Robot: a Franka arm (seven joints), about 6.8 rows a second.
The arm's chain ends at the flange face. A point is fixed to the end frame.
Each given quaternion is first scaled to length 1.
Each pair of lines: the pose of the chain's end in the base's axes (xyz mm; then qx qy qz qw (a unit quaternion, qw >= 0)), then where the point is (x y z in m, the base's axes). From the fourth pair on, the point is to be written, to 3 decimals.
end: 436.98 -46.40 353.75 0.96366 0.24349 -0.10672 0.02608
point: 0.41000 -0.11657 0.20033
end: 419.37 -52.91 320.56 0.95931 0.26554 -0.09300 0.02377
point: 0.39909 -0.12173 0.16550
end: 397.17 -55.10 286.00 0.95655 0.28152 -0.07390 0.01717
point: 0.38400 -0.12044 0.12869
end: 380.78 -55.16 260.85 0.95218 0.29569 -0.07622 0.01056
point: 0.368 -0.119 0.103
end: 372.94 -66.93 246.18 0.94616 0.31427 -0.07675 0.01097
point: 0.362 -0.131 0.088
